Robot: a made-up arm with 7 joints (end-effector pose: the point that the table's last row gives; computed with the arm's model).
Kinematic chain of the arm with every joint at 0, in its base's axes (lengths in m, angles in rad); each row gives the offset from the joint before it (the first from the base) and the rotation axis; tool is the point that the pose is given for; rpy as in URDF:
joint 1: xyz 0 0 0.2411 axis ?
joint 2: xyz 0 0 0 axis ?
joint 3: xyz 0 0 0.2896 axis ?
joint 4: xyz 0.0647 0 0 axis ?
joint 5: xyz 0.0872 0 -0.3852 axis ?
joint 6: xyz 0 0 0 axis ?
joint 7: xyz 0.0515 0 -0.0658 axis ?
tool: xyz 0 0 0 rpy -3.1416 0 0
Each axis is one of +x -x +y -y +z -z.
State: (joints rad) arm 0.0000 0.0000 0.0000 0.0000 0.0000 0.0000 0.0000
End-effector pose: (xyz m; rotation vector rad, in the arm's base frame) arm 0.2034 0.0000 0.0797 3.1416 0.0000 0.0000
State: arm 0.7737 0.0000 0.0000 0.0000 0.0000 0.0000 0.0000
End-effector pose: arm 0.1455 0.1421 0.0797 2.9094 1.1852 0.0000
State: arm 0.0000 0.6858 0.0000 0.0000 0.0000 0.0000 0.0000
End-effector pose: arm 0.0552 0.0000 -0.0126 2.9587 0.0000 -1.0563
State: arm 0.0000 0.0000 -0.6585 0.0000 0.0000 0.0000 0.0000
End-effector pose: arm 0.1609 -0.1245 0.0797 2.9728 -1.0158 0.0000
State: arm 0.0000 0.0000 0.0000 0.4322 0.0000 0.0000 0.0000
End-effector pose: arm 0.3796 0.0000 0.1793 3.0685 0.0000 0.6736
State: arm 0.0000 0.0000 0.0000 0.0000 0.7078 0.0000 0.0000
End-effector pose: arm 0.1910 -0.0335 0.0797 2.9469 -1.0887 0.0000
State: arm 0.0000 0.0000 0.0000 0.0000 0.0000 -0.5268 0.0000
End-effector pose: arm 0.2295 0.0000 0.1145 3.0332 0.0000 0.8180
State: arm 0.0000 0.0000 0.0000 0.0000 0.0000 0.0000 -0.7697
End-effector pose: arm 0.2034 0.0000 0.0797 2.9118 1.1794 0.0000
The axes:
joint 1: +z
joint 2: +y
joint 3: +z
joint 4: -y
joint 5: -z
joint 6: +y
joint 7: -z

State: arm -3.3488 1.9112 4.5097 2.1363 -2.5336 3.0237 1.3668
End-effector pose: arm -0.5097 0.3677 0.1297 0.7221 1.5300 -1.3342
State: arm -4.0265 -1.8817 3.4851 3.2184 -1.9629 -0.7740 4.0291
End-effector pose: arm 0.4694 -0.4710 0.0764 -0.3908 1.7620 -0.4817
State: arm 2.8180 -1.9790 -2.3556 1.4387 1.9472 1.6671 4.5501
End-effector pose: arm 0.3117 0.3219 -0.1815 -0.6496 0.8537 -0.3361
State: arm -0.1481 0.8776 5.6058 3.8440 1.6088 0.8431 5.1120
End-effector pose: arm 0.3345 0.1546 0.7931 0.9776 1.6074 2.3536
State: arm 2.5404 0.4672 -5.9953 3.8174 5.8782 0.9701 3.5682
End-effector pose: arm 0.0152 0.0962 0.9057 -0.8113 0.8734 2.6777
